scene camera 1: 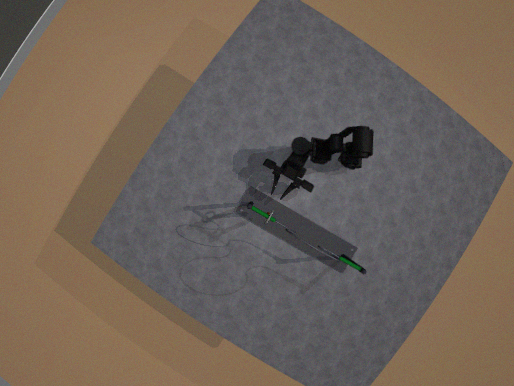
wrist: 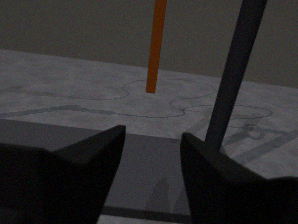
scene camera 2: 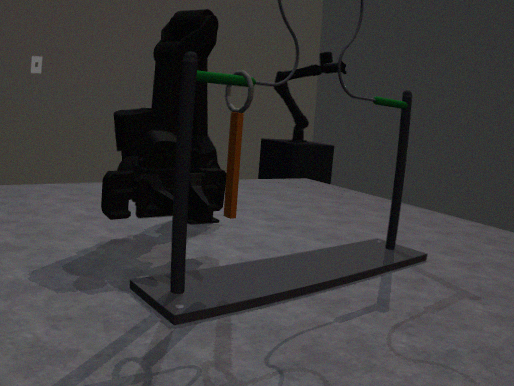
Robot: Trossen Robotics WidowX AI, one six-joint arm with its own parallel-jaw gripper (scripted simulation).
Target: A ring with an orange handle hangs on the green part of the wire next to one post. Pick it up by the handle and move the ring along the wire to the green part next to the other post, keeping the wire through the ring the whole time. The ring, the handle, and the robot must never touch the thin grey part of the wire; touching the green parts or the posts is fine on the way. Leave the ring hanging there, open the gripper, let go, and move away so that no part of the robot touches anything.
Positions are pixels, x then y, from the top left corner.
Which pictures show my gripper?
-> Scene camera 1, the wrist view and scene camera 2: all of them.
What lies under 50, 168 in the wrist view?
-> My gripper.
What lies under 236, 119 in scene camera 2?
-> A ring.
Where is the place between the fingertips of my gripper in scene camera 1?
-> At 275, 197
